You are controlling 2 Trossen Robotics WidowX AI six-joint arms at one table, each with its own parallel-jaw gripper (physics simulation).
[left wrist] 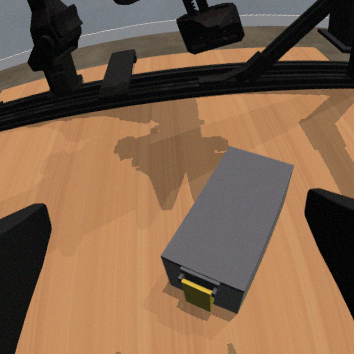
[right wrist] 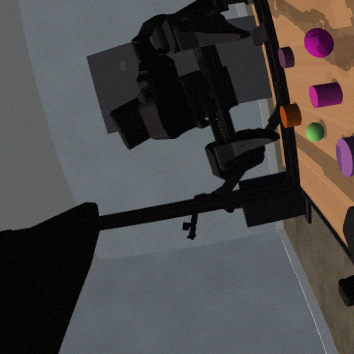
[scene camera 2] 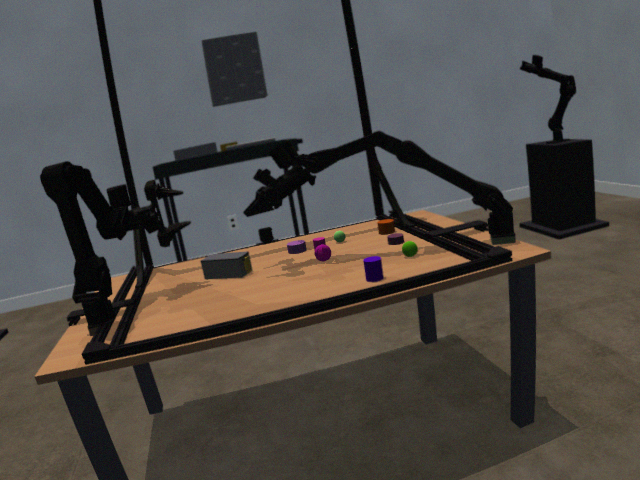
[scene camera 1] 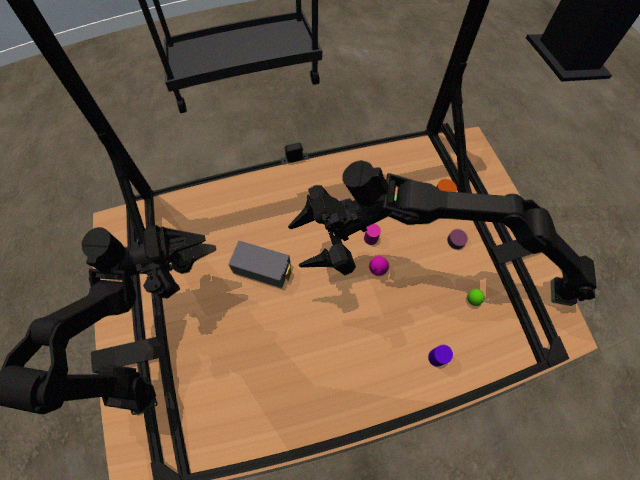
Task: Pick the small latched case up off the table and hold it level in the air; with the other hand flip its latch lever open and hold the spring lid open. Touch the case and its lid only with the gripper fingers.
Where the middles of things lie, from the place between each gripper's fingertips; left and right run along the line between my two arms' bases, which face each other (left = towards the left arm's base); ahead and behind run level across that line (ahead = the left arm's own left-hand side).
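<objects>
From my right hand, the grey latched case point(scene camera 1: 261, 264) is 190 mm below, 70 mm to the left and 20 mm behind. From my left hand, I find the grey latched case 4 cm behind, 8 cm to the right and 14 cm below.
</objects>
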